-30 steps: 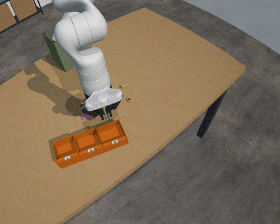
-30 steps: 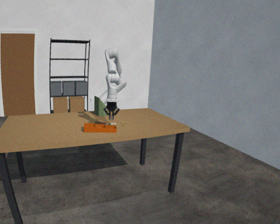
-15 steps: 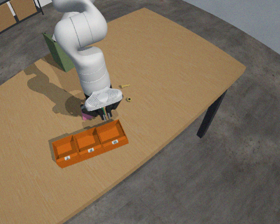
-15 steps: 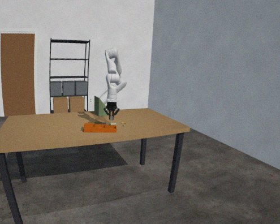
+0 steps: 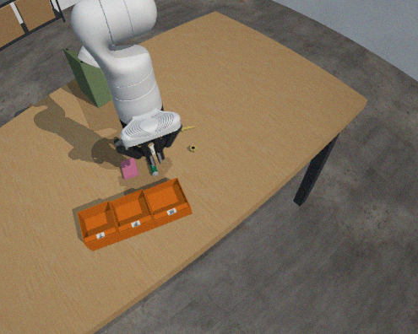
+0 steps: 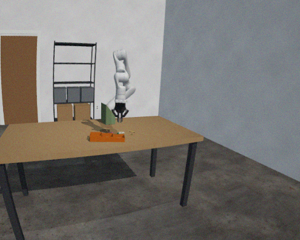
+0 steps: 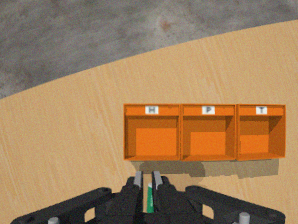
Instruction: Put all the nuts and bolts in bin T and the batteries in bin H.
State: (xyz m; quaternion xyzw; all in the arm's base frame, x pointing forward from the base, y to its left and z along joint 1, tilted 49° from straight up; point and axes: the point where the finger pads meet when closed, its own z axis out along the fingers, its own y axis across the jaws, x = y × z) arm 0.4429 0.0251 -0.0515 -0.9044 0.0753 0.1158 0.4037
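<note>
The brass bolt is 120 mm behind my hand, 140 mm to the left of it and 140 mm below it. Also, from my hand: pink eraser 110 mm behind, 40 mm to the right, 140 mm below; orange bin unit 20 mm ahead, 100 mm to the right, 120 mm below; green battery 70 mm behind, 10 mm to the left, 130 mm below.
</note>
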